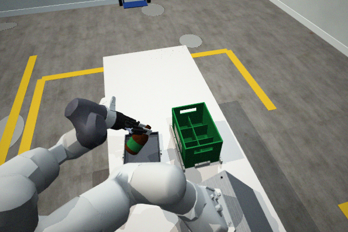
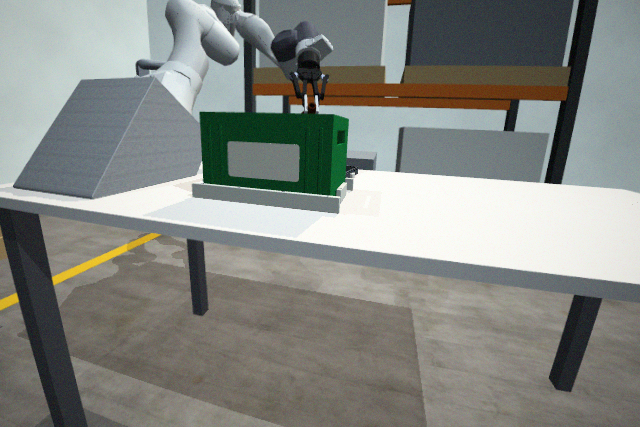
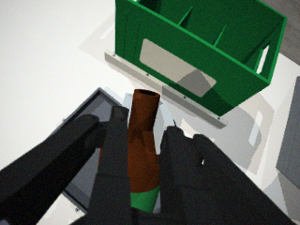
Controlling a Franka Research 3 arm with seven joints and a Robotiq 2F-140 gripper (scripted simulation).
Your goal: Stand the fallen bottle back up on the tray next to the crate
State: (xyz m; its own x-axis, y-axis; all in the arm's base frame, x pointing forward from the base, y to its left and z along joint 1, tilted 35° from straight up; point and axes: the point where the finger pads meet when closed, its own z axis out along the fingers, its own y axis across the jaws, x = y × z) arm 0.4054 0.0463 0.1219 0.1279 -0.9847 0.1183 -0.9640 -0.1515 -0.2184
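My hand is 50 mm above the brown bottle, 30 mm to the right of it and 10 mm past it. The rest, counted from my hand: grey tray 200 mm below, 30 mm to the left, 10 mm ahead; then green crate 260 mm to the right, 130 mm below, 30 mm behind.
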